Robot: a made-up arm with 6 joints.
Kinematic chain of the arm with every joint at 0, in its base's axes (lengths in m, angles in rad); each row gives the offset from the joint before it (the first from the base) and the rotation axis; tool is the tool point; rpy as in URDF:
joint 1: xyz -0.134 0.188 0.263 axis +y
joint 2: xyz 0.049 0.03 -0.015 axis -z
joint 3: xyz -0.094 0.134 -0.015 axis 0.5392 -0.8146 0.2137
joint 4: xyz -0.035 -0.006 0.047 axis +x
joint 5: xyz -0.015 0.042 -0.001 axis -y
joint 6: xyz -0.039 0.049 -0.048 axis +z
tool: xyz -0.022 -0.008 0.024 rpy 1.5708 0 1.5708
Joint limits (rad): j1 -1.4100..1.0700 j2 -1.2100..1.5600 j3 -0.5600..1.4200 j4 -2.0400..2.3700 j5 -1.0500..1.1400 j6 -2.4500..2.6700
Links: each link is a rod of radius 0.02 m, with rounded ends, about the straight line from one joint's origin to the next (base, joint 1, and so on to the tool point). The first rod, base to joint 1, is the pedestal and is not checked.
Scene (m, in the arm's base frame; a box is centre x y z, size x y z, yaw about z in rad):
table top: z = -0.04
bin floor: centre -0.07 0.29 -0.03 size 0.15 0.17 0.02 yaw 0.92
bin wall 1: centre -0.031 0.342 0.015 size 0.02 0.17 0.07 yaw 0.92
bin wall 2: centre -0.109 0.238 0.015 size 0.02 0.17 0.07 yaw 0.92
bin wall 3: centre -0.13 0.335 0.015 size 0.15 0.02 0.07 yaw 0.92
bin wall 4: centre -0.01 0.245 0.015 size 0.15 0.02 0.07 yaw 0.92
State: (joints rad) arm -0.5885 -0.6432 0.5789 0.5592 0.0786 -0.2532
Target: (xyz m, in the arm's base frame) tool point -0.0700 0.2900 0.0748
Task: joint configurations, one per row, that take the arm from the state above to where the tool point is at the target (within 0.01 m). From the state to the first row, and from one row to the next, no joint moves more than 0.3 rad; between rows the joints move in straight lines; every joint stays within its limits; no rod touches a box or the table.
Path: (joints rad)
1: -0.7059 -0.4816 0.6991 0.2954 0.0750 -0.2793
2: -0.8232 -0.3201 0.8192 0.0316 0.0715 -0.3055
3: -0.9406 -0.1585 0.9394 -0.2322 0.0679 -0.3316
4: -1.0579 0.0030 1.0595 -0.4961 0.0643 -0.3577
5: -1.1753 0.1646 1.1797 -0.7599 0.0608 -0.3839
6: -1.2926 0.3261 1.2998 -1.0237 0.0572 -0.4100
7: -1.4100 0.4877 1.4200 -1.2875 0.0537 -0.4361
8: -1.4091 0.2199 1.2298 -1.0843 0.2316 -0.3134
9: -1.4081 -0.0479 1.0397 -0.8812 0.4095 -0.1906
10: -1.4072 -0.3156 0.8495 -0.6780 0.5874 -0.0678
11: -1.4063 -0.5834 0.6593 -0.4749 0.7653 0.0550

